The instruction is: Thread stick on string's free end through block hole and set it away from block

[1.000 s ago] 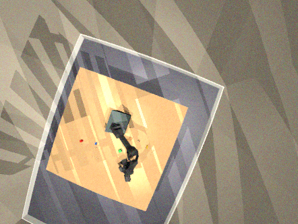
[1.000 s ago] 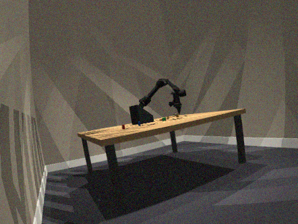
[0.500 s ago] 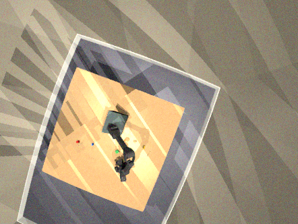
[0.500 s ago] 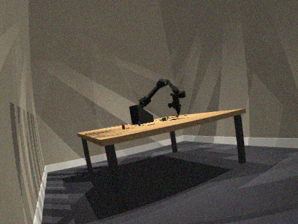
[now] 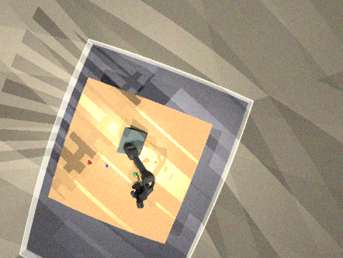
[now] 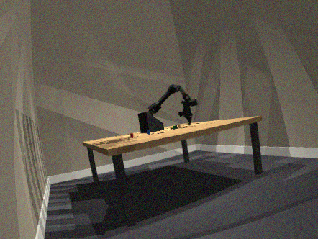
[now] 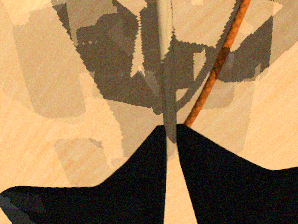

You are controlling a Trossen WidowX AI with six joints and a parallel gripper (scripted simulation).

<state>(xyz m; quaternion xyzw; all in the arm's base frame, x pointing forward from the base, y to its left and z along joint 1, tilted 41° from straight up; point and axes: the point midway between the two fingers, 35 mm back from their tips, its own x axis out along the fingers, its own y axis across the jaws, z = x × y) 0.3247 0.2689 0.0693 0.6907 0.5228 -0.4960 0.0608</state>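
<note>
My gripper tip is now 11 cm to the left of the green block, 8 cm past it and 1 cm above it. Round my gripper tip: round button (25 cm behind, 6 cm to the right, 1 cm below); yellow object (24 cm behind, 14 cm to the left, 1 cm below); thin wooden stick (1 cm to the right, 1 cm behind).
</note>
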